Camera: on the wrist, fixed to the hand. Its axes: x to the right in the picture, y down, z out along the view.
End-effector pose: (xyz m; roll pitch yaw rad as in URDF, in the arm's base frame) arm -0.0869 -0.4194 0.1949 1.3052 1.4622 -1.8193
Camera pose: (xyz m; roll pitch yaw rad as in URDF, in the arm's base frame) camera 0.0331 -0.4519 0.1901 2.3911 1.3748 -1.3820
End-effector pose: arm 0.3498 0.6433 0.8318 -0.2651 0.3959 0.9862
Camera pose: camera 0.3247 0.6080 0.7152 0.4210 0.4774 1.0641
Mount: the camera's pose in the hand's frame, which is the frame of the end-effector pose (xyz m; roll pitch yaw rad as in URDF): 0.0050 0.0340 -0.1196 0.6558 0.0615 0.0886
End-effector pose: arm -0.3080 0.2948 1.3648 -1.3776 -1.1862 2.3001
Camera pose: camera -0.2614 0.4090 1.3483 -0.6400 -1.0857 2.2070
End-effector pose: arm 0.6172 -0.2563 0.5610 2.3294 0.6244 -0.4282
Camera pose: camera 0.7041 -0.2263 0.6448 2.9724 0.5177 -0.4468
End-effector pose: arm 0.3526 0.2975 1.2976 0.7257 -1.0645 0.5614
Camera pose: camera 0.3484 0.4187 1.2695 1.1834 -1.0667 0.7845
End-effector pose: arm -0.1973 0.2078 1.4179 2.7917 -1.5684 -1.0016
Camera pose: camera -0.2565 0.3171 1.4232 -0.3228 -1.4649 2.7659
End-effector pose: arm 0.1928 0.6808 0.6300 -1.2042 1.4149 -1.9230
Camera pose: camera 0.1246 0.7836 0.6135 -1.0150 1.5135 -2.3889
